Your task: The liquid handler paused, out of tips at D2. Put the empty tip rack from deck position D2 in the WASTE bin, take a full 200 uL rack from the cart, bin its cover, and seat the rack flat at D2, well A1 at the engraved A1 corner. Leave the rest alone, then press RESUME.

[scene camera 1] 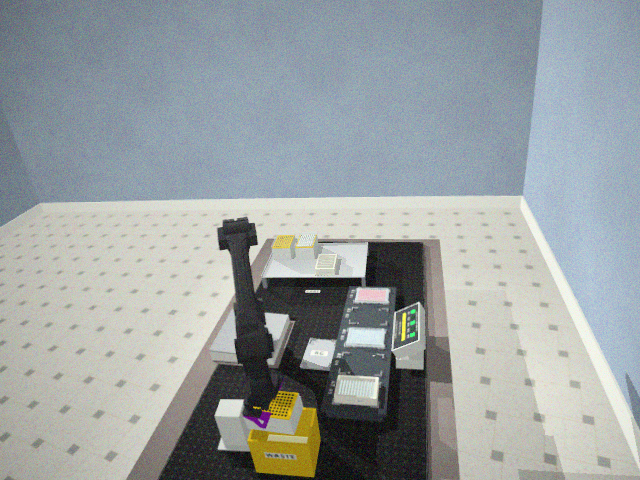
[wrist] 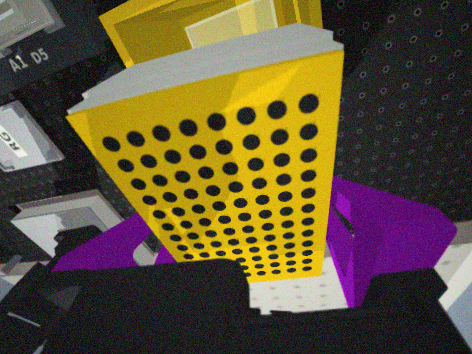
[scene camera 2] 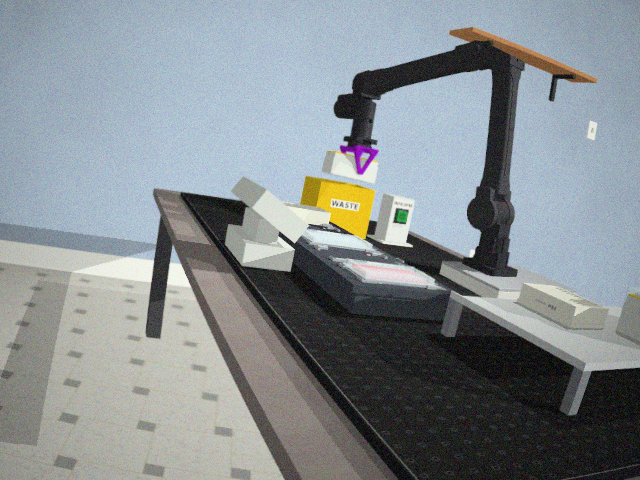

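Where they show: gripper, between the fingertips: (scene camera 1: 268,413) (scene camera 2: 354,173); arm's base, origin of its link: (scene camera 2: 489,270).
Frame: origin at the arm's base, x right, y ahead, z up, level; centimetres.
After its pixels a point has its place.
Note:
My gripper (scene camera 1: 271,408) @(y 17.3, x 43.8, z 13.8 cm) (scene camera 2: 356,167) @(y 17.3, x 43.8, z 13.8 cm) (wrist: 242,184) @(y 17.3, x 43.8, z 13.8 cm) is shut on the empty tip rack (scene camera 1: 284,405) @(y 22.3, x 44.9, z 18.5 cm) (scene camera 2: 338,165) @(y 24.1, x 40.4, z 15.3 cm) (wrist: 200,100) @(y 24.3, x 45.2, z 18.6 cm), a pale box with a yellow top and dark open holes. The rack hangs a little above the WASTE bin (scene camera 1: 305,454) @(y 27.2, x 50.6, z 6.8 cm) (scene camera 2: 320,193) @(y 28.4, x 38.7, z 7.4 cm) (wrist: 150,37) @(y 27.2, x 39.3, z 6.4 cm), over its rear part in scene camera 1; some of the bin's opening shows. D2 (scene camera 1: 368,316) @(y 41.4, x -11.7, z 1.8 cm) holds no rack. On the cart (scene camera 1: 354,253) @(y 34.2, x -55.9, z 3.0 cm) (scene camera 2: 558,343) @(y 36.4, x -57.0, z 3.0 cm) stand a white-topped rack (scene camera 1: 306,241) @(y 12.7, x -55.7, z 10.1 cm), a yellow-topped rack (scene camera 1: 283,241) @(y 1.8, x -56.4, z 10.1 cm) and a cream rack (scene camera 1: 326,264) @(y 22.9, x -42.6, z 5.7 cm) (scene camera 2: 560,304) @(y 26.8, x -47.4, z 5.5 cm). The green button (scene camera 2: 401,215) @(y 4.7, x 35.5, z 5.3 cm) is on a white box.
The deck also bears a pink plate (scene camera 1: 372,295) @(y 42.8, x -23.1, z 3.1 cm), a pale blue plate (scene camera 1: 364,337) @(y 40.4, x 1.5, z 3.1 cm) and a cream rack (scene camera 1: 356,390) @(y 38.8, x 26.4, z 4.1 cm). A tilted screen unit (scene camera 1: 408,325) @(y 55.3, x 2.3, z 8.9 cm) stands right of the deck. An RG block (scene camera 1: 317,361) @(y 24.2, x 7.9, z -2.2 cm) lies left of it. The white button box (scene camera 1: 231,423) @(y 5.3, x 42.3, z 7.2 cm) stands beside the bin.

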